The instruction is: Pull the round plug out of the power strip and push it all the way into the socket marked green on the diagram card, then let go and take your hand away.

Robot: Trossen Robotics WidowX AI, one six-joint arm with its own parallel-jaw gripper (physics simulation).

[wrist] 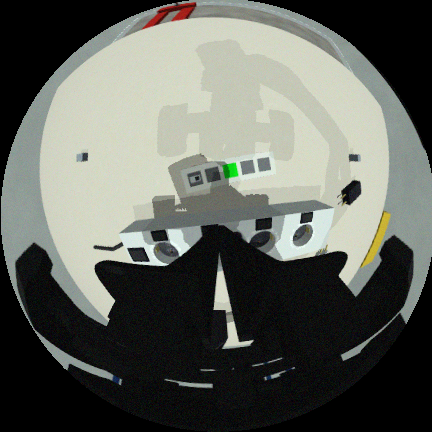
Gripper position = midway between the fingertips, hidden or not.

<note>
I see my gripper [217, 230], a diagram card [232, 169] and a white power strip [147, 241].
</note>
